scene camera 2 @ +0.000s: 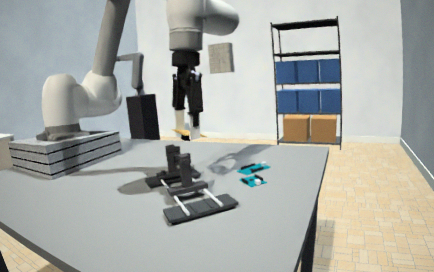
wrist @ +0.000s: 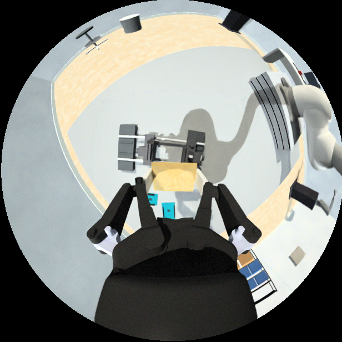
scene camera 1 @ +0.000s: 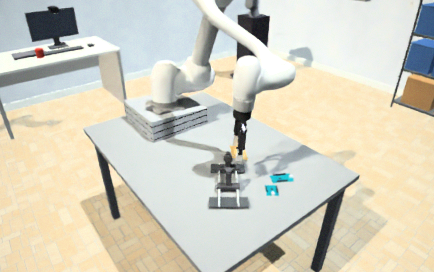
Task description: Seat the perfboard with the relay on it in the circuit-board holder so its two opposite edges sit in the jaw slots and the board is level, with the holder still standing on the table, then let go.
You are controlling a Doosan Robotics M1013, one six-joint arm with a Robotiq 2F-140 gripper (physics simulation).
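Pixels of known places: gripper, between the fingertips: [scene camera 2: 187, 135] [scene camera 1: 237, 153]; arm's base, origin of its link: [scene camera 2: 63, 137] [scene camera 1: 165, 107].
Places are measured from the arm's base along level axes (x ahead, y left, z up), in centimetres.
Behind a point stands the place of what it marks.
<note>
The perfboard [scene camera 1: 236, 151] {x 66.6, y 2.7, z 3.9 cm} [scene camera 2: 182, 133] {x 67.8, y -0.2, z 4.2 cm} [wrist: 174, 176] is a tan board held between my fingertips, above the table. In the wrist view its plain face shows; the relay cannot be made out. My gripper [scene camera 1: 239, 153] {x 67.0, y 2.8, z 2.9 cm} [scene camera 2: 187, 132] {x 67.0, y 2.8, z 2.9 cm} [wrist: 173, 174] is shut on the perfboard by two opposite edges. The circuit-board holder [scene camera 1: 228, 186] {x 72.3, y -5.6, z -8.4 cm} [scene camera 2: 187, 188] {x 72.2, y -6.1, z -8.5 cm} [wrist: 128, 147] is dark grey with two light rods and upright jaws, and it stands on the table. The board hangs higher than the jaws, apart from them, behind them in the second scene view and beside the holder in the wrist view.
Two teal circuit boards [scene camera 1: 281, 177] {x 78.0, y 21.6, z -11.9 cm} [scene camera 1: 271, 190] {x 82.2, y 11.2, z -11.8 cm} [scene camera 2: 253, 168] {x 78.0, y 22.0, z -12.0 cm} [scene camera 2: 254, 181] {x 83.6, y 9.6, z -11.1 cm} [wrist: 168, 210] [wrist: 152, 199] lie on the grey table [scene camera 1: 165, 175] {x 45.2, y -23.2, z -12.1 cm} [scene camera 2: 125, 220] {x 64.7, y -21.3, z -12.0 cm} [wrist: 110, 107] beside the holder. The arm's base stands on a grey layered block [scene camera 1: 167, 122] {x 14.7, y -6.0, z -2.0 cm} [scene camera 2: 65, 155] {x 14.8, y -8.0, z -4.6 cm} at the table's far side.
</note>
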